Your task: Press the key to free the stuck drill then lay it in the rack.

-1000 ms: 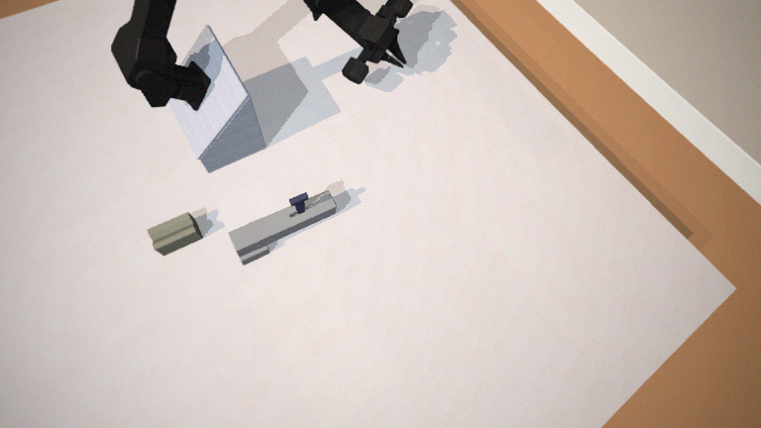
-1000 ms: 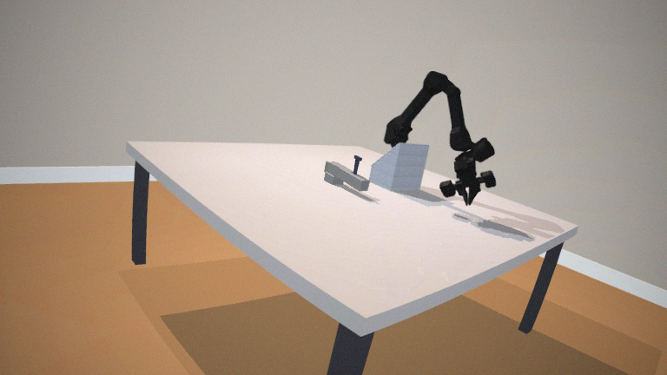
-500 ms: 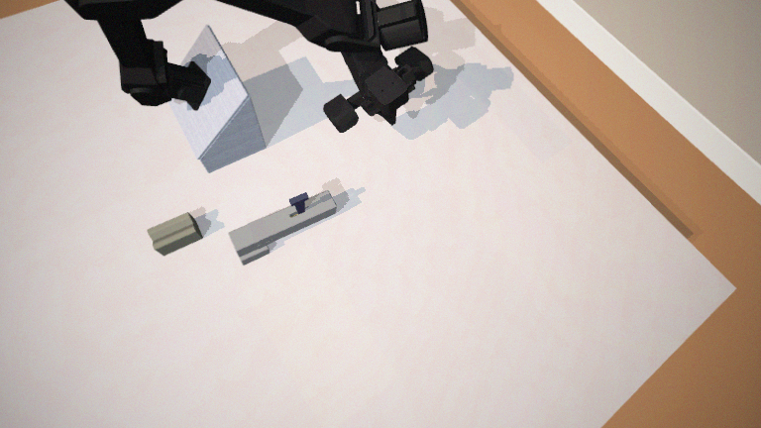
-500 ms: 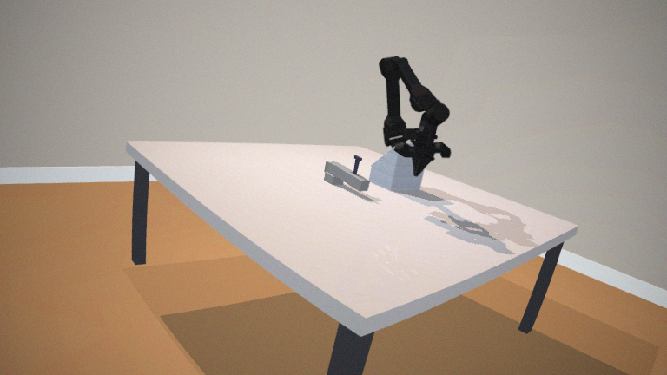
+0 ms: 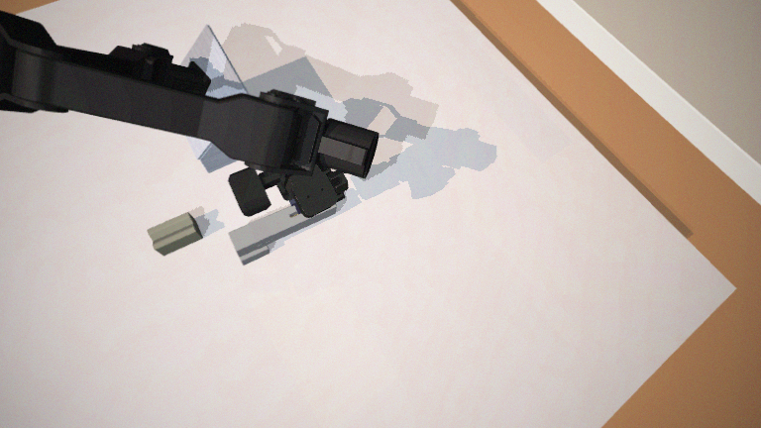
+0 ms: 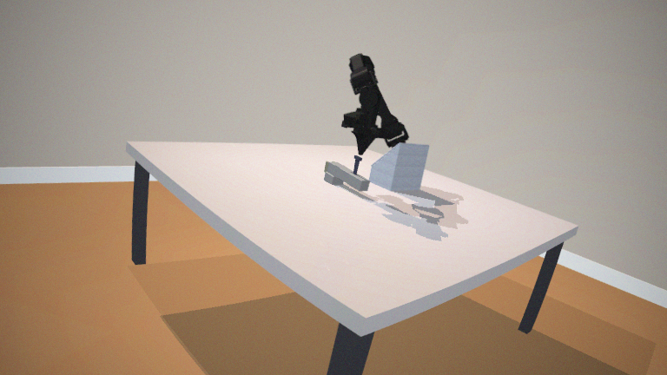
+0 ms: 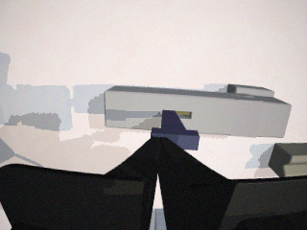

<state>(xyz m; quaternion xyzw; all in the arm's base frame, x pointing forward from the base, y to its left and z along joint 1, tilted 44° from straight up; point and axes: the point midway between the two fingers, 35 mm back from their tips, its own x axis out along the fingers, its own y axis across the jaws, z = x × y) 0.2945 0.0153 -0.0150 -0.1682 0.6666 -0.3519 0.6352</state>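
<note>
Right now the dark blue key is 10 mm to the right of my gripper tip and 40 mm below it. From my gripper tip the other things lie so: grey block 10 mm behind, 50 mm to the right, 90 mm below; then pale grey drill 20 mm behind, 70 mm to the right, 80 mm below; then olive-grey rack 120 mm behind, 200 mm to the right, 110 mm below.
</note>
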